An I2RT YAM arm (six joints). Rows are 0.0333 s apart.
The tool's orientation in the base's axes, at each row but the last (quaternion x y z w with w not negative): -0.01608 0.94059 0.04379 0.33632; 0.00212 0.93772 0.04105 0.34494; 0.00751 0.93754 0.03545 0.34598; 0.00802 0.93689 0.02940 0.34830; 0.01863 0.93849 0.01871 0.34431; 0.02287 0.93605 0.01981 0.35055; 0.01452 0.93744 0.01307 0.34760
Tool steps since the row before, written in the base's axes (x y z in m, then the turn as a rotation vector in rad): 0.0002 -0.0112 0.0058 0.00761 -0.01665 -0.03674; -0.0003 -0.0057 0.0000 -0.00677 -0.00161 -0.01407; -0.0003 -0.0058 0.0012 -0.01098 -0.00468 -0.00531; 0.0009 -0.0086 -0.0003 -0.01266 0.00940 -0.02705; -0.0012 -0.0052 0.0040 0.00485 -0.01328 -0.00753; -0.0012 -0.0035 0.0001 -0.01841 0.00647 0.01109; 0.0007 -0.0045 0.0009 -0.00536 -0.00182 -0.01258
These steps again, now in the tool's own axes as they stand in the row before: -0.0038 -0.0107 -0.0054 0.01743 -0.01966 0.03154; 0.0000 -0.0057 -0.0006 0.01421 -0.00254 0.00617; -0.0008 -0.0057 -0.0015 0.01161 -0.00493 -0.00339; -0.0008 -0.0086 0.0004 0.02756 0.00781 0.01264; -0.0019 -0.0050 -0.0039 0.00053 -0.01352 0.00858; 0.0006 -0.0035 -0.0009 0.00696 0.00651 -0.02032; -0.0013 -0.0045 -0.0003 0.01219 -0.00235 0.00601
